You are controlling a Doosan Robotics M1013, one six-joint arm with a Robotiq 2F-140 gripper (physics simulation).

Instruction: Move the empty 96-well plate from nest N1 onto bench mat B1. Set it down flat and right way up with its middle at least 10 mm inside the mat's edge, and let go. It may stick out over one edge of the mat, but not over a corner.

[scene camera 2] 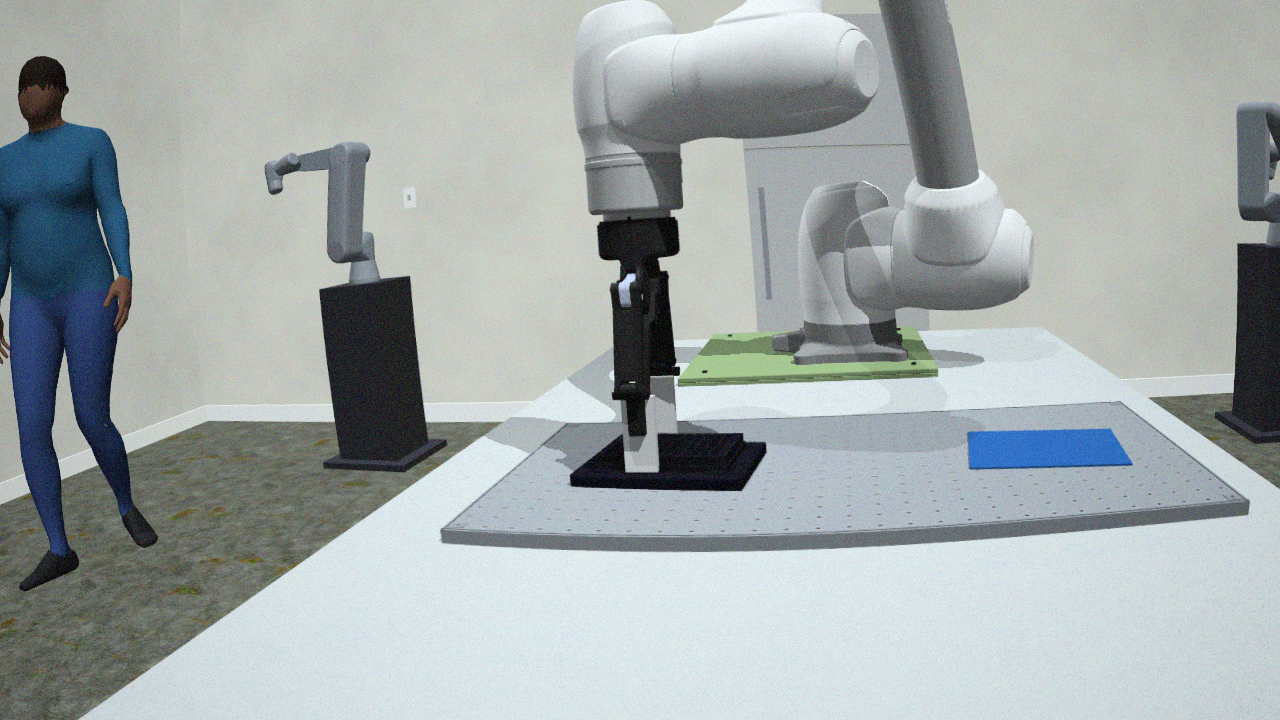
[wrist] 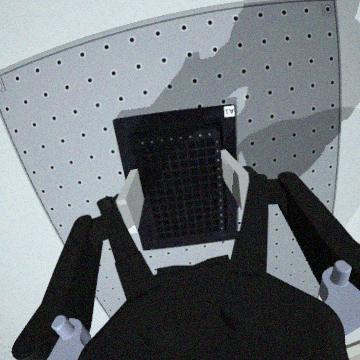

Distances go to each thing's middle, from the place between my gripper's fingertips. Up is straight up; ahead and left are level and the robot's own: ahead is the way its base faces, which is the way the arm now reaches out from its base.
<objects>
The black nest N1 point(scene camera 2: 747, 462) is 2 cm to the left of my hand and 1 cm below it. The rest, counted from my hand: black 96-well plate point(scene camera 2: 678, 452) (2 cm to the left, 1 cm above); then blue bench mat B1 point(scene camera 2: 1079, 447) (2 cm behind, 40 cm to the left, 1 cm below).
</objects>
